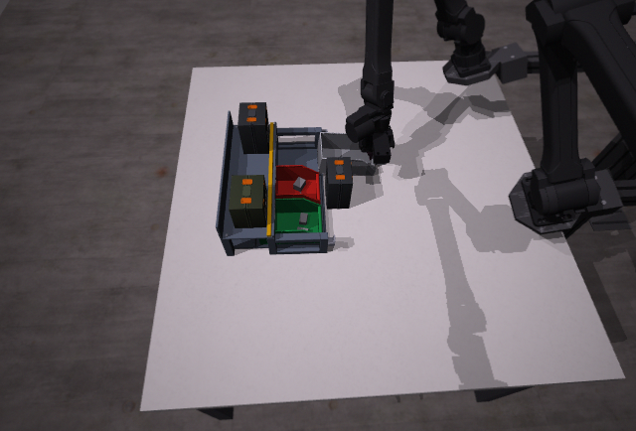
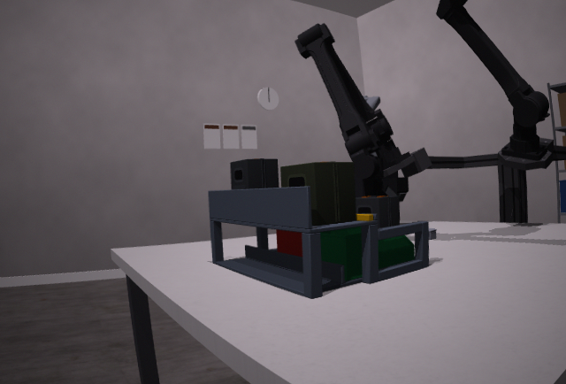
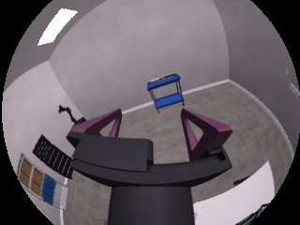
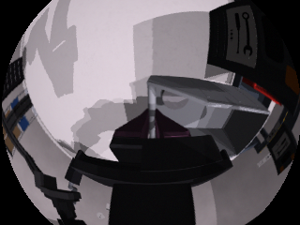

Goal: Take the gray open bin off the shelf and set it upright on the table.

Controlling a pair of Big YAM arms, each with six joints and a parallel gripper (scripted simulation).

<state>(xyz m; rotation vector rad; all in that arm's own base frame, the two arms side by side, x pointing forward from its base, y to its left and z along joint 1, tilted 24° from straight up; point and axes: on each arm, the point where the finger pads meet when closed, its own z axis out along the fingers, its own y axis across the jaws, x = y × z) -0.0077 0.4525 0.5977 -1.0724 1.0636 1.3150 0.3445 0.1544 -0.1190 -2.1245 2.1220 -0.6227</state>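
Right now my right hand is 80 mm short of the gray bin, 10 mm to the left of it and 20 mm below it. Round my right hand: green bin (280 mm ahead, 190 mm to the left, 10 mm above); red bin (260 mm ahead, 80 mm to the left, 10 mm above); shelf (290 mm ahead, 70 mm to the left, 40 mm above).
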